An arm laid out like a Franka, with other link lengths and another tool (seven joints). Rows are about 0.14 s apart.
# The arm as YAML. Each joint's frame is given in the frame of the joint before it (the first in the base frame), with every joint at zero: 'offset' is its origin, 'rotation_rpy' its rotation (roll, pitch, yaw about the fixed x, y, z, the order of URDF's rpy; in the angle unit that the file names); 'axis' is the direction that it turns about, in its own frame. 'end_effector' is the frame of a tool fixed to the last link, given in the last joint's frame.
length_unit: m
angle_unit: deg
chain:
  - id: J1
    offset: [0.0, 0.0, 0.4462]
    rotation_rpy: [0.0, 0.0, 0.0]
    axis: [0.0, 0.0, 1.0]
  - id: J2
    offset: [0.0, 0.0, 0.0]
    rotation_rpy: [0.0, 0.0, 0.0]
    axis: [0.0, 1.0, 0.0]
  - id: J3
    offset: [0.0, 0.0, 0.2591]
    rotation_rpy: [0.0, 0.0, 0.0]
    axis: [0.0, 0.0, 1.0]
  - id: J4
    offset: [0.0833, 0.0, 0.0]
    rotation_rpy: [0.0, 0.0, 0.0]
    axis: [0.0, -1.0, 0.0]
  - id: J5
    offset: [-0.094, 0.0, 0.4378]
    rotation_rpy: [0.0, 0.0, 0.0]
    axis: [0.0, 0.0, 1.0]
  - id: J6
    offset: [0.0, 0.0, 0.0]
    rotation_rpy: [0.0, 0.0, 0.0]
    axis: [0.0, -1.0, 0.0]
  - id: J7
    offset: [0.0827, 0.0, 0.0]
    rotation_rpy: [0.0, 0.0, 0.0]
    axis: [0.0, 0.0, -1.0]
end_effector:
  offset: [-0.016, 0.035, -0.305]
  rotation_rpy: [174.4, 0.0, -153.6]
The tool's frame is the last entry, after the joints.
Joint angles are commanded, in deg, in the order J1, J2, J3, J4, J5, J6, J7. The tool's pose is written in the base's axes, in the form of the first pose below.
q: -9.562, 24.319, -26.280, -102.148, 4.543, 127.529, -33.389
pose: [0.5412, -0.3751, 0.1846], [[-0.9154, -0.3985, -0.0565], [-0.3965, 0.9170, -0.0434], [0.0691, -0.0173, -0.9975]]
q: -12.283, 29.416, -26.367, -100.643, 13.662, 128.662, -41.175
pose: [0.5324, -0.3830, 0.1451], [[-0.9156, -0.4008, -0.0310], [-0.4018, 0.9148, 0.0414], [0.0118, 0.0504, -0.9987]]
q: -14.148, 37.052, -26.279, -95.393, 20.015, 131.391, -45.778
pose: [0.5454, -0.4043, 0.1081], [[-0.9134, -0.4070, 0.0050], [-0.4063, 0.9126, 0.0451], [-0.0229, 0.0392, -0.9990]]
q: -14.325, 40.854, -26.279, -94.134, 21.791, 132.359, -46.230
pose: [0.5399, -0.4045, 0.0776], [[-0.9172, -0.3983, -0.0127], [-0.3984, 0.9157, 0.0523], [-0.0092, 0.0530, -0.9986]]
